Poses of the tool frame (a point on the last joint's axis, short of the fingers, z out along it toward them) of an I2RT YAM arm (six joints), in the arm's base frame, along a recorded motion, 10 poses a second.
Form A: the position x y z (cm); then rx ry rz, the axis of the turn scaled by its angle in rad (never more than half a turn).
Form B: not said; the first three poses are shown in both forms.
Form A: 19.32, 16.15, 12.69, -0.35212, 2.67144, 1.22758
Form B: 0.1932, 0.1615, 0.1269, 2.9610, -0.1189, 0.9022, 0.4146
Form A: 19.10, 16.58, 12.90, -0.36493, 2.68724, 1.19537
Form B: 0.1910, 0.1658, 0.1290, 2.9637, -0.1231, 0.9067, 0.4033
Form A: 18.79, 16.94, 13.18, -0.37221, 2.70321, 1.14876
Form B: 0.1879, 0.1694, 0.1318, 2.9607, -0.1257, 0.9130, 0.3880
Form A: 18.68, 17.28, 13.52, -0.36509, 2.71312, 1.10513
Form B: 0.1868, 0.1728, 0.1352, 2.9522, -0.1237, 0.9190, 0.3743
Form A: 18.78, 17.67, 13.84, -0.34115, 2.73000, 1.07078
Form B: 0.1878, 0.1767, 0.1384, 2.9523, -0.1156, 0.9247, 0.3627
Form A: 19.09, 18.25, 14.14, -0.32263, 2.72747, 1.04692
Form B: 0.1909, 0.1825, 0.1414, 2.9393, -0.1098, 0.9279, 0.3562
